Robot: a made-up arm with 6 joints.
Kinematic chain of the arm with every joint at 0, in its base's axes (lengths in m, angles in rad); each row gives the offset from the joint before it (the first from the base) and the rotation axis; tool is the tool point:
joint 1: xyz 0 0 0.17 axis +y
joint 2: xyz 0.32 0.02 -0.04 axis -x
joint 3: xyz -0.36 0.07 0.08 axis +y
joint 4: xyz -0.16 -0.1 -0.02 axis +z
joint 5: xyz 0 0.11 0.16 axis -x
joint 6: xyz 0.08 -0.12 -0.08 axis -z
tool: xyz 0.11 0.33 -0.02
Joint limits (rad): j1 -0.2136..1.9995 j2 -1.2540..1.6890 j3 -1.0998..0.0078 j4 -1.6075..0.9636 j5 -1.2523..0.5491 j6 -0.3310..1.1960
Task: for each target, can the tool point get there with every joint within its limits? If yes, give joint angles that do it. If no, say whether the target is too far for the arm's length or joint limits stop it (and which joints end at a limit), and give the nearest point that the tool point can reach.
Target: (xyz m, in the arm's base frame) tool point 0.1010 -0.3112 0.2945
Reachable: yes | joints 0.6552 0.1529 -0.6355 -1.3618 0.1904 0.6619
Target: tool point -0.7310 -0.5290 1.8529
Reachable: no: too far | nearest point -0.2141 -0.1534 0.6630 | short by 1.351 m
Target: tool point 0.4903 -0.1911 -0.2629
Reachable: no: joint limits stop it (at a limit: joint 1, joint 3, joint 5) | nearest point 0.3470 -0.1212 -0.0463 | short by 0.269 m
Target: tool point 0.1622 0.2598 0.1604
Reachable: yes | joints 0.8133 1.2078 -0.7386 -0.5395 0.0043 0.6412
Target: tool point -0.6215 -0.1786 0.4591
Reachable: no: joint limits stop it (at a limit: joint 1, joint 4, joint 6) | nearest point -0.4886 -0.1412 0.4005 | short by 0.150 m
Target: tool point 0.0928 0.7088 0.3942
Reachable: no: joint limits stop it (at a limit: joint 1, joint 3, joint 5) | nearest point 0.0800 0.5118 0.3878 | short by 0.197 m
